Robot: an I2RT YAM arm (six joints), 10 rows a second.
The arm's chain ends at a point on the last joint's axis. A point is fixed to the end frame.
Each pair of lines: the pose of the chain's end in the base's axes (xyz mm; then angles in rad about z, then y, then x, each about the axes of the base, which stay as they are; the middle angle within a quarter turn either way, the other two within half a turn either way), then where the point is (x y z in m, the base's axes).
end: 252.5, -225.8, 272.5, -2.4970, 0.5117, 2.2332
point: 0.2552 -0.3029 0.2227
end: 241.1, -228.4, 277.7, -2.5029, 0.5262, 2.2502
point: 0.2452 -0.3047 0.2269
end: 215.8, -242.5, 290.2, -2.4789, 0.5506, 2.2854
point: 0.2219 -0.3163 0.2360
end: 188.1, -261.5, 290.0, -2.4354, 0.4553, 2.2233
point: 0.1853 -0.3376 0.2388
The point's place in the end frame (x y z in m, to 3 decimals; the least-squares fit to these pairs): 0.029 -0.032 0.081
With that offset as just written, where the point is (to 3 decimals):
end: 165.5, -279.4, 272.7, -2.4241, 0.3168, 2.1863
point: 0.150 -0.356 0.225
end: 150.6, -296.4, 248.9, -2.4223, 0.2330, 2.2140
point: 0.128 -0.370 0.200
